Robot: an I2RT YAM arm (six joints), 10 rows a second.
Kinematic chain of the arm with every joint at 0, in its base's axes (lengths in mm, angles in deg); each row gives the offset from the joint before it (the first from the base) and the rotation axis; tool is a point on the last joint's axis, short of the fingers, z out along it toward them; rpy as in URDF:
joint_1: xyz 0 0 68 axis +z
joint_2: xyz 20 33.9 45.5 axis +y
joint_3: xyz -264 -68.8 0 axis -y
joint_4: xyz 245 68.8 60 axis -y
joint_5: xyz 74 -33.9 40.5 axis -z
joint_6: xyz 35.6 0 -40.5 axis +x
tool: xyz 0 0 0 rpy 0 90 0
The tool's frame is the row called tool.
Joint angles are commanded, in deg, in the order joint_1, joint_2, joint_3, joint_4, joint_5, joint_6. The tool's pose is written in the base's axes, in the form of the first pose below.
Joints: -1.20 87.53 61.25 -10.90 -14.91 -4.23
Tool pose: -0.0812 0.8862 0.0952 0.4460 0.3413 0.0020 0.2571
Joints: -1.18 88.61 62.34 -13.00 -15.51 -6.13
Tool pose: -0.0964 0.8920 0.0946 0.4314 0.3438 0.0024 0.2542
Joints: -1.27 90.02 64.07 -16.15 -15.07 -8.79
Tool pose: -0.1125 0.9006 0.0841 0.4114 0.3472 0.0016 0.2516
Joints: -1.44 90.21 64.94 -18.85 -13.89 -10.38
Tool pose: -0.1182 0.9077 0.0709 0.3963 0.3462 -0.0002 0.2516
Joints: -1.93 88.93 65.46 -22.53 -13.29 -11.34
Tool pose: -0.1187 0.9143 0.0636 0.3820 0.3393 -0.0032 0.2568
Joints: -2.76 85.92 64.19 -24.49 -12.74 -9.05
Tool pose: -0.0919 0.9185 0.0643 0.3791 0.3262 -0.0079 0.2634
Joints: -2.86 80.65 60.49 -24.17 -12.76 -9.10
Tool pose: -0.0929 0.9122 0.0617 0.3942 0.3056 -0.0074 0.2699
